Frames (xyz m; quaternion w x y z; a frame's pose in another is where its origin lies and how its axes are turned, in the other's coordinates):
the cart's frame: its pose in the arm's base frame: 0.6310 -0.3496 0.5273 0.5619 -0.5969 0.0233 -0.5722
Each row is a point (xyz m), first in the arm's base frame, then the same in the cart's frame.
Working: the arm's base frame: its pose in the cart's frame: -0.7980 -0.1489 -0.3733 0.5619 0.5969 -0.0233 0.5722

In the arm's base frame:
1: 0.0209 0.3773 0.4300
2: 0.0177 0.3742 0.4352
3: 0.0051 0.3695 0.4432
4: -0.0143 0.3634 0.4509
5: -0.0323 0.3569 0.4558
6: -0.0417 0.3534 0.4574
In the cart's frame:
1: -0.7615 -0.5746 0.0076
2: -0.7571 -0.5790 0.0049
3: -0.7530 -0.5906 -0.0048
4: -0.7505 -0.6057 -0.0203
5: -0.7492 -0.6178 -0.0359
6: -0.7490 -0.6234 -0.0443

